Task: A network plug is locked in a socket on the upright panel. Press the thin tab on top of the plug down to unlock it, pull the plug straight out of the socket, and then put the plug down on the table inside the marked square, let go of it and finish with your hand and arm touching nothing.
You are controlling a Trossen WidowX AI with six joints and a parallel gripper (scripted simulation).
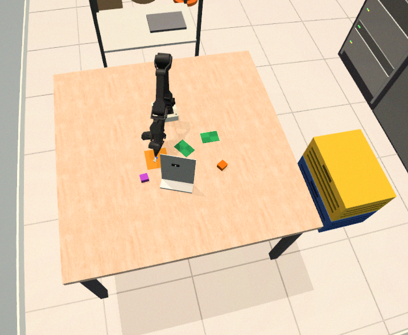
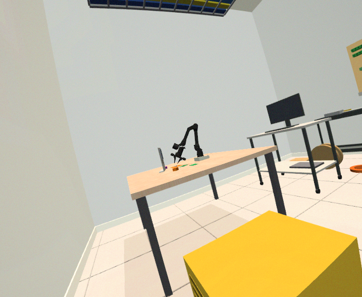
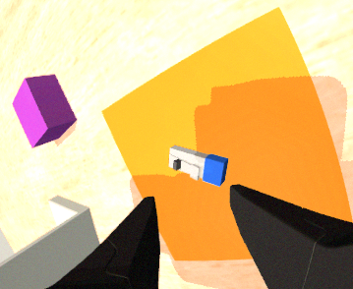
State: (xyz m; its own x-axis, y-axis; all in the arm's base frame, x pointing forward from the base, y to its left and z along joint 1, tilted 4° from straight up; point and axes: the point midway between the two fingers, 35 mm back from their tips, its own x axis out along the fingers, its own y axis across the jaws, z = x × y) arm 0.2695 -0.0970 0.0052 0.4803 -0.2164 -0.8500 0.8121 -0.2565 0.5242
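Now: gripper tip 20 mm above the network plug, 10 mm to the left of it and 10 mm short of it. Round my gripper tip: orange square 30 mm below; grey upright panel 170 mm ahead, 80 mm to the left, 80 mm above.
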